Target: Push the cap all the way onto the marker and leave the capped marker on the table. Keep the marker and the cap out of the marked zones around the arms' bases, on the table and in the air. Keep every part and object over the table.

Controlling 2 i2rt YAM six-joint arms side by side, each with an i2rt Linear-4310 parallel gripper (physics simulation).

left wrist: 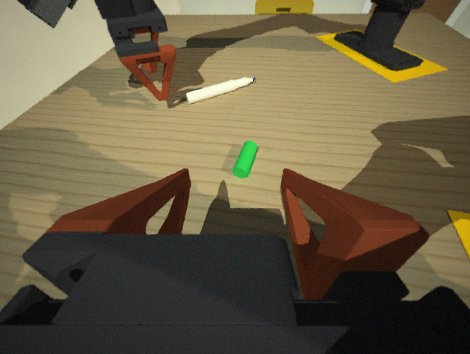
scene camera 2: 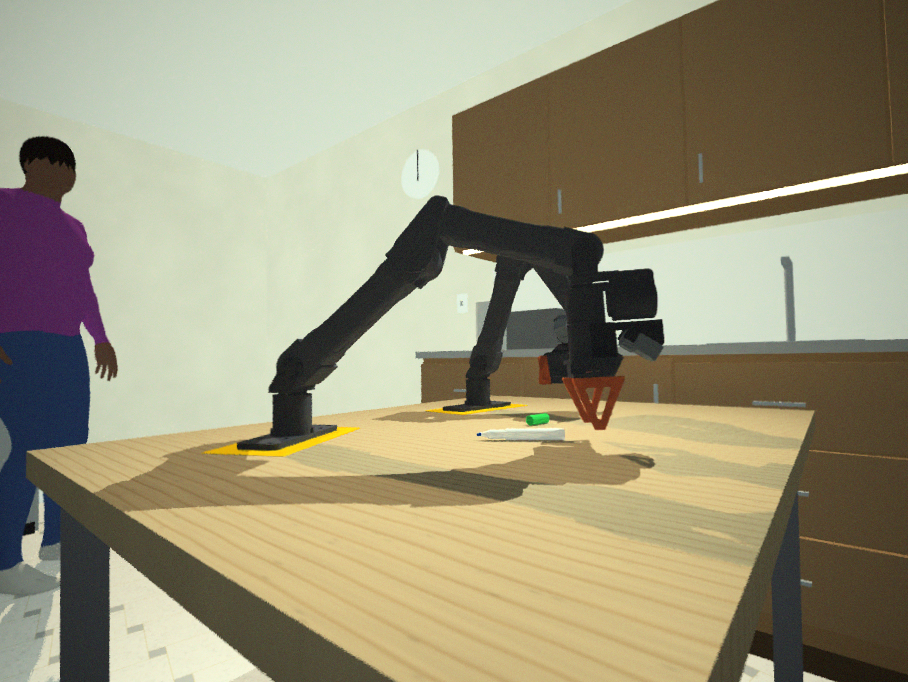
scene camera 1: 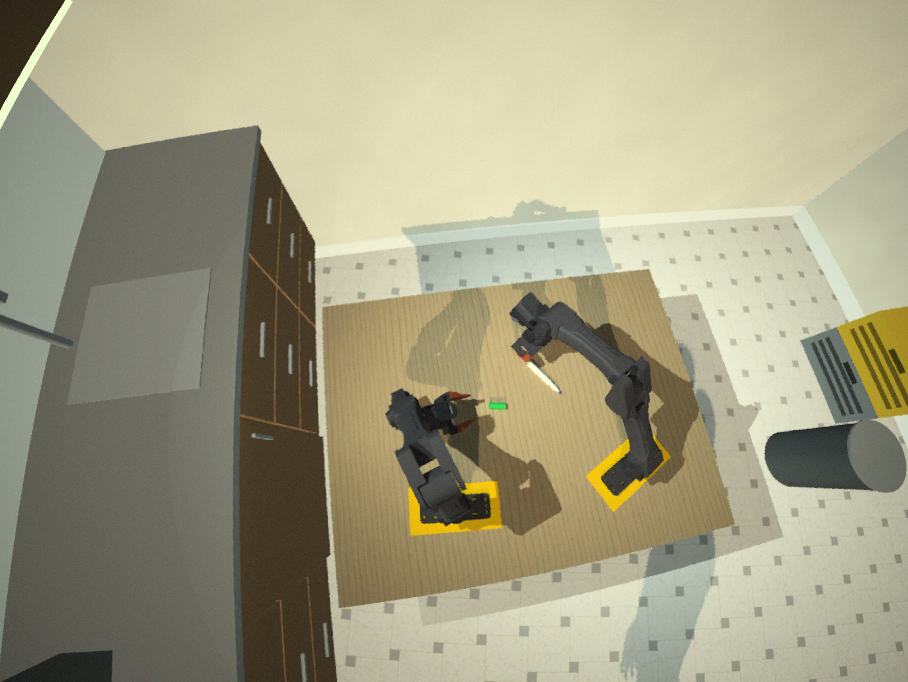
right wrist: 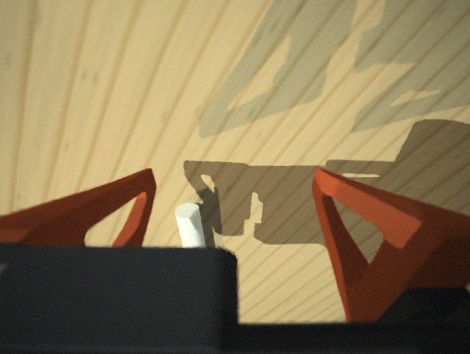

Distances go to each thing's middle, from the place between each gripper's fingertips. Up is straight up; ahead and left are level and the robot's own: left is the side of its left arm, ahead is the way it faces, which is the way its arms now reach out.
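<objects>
White marker [scene camera 2: 524,433]: from my left hand, 25 cm to the right, 6 cm ahead, 7 cm below.
From my right hand, same white marker: 11 cm behind, 2 cm to the right, 2 cm below.
</objects>
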